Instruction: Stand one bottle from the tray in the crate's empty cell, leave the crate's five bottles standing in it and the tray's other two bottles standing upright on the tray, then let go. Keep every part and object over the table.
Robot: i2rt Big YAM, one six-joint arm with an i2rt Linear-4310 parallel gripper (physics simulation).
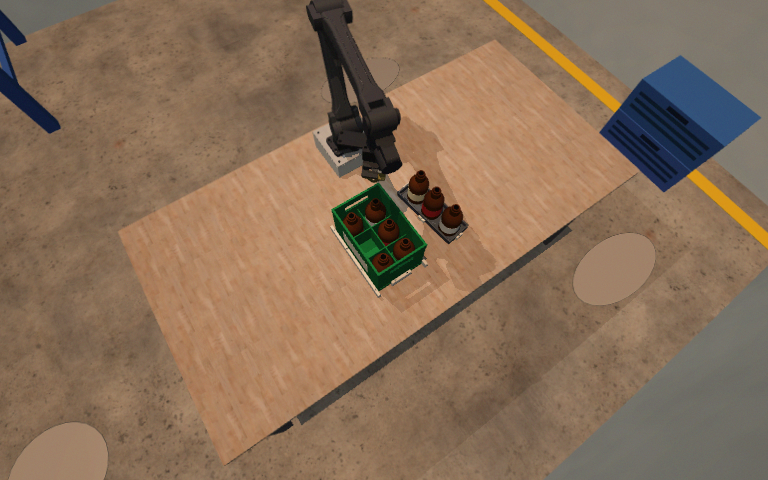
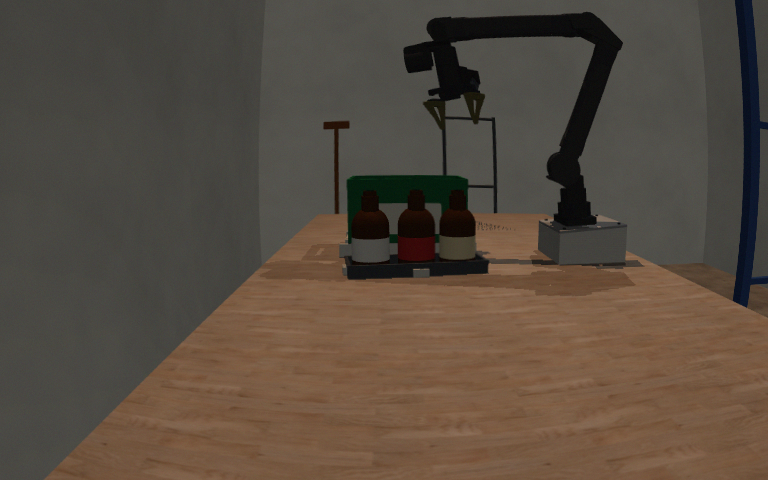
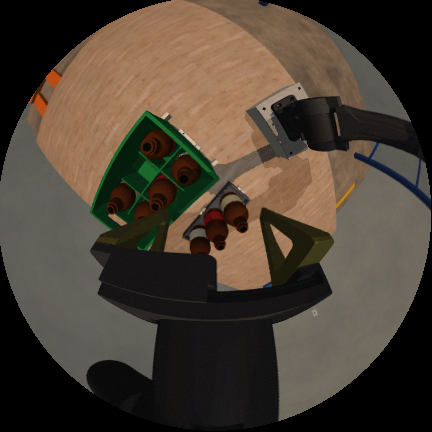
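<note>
My own gripper (image 2: 459, 126) is visible to me, and image 3 gives me a view of the gripper (image 3: 214, 212) too. I also see a cream-label bottle (image 2: 457, 227), as well as a white-label bottle (image 3: 184, 170).
</note>
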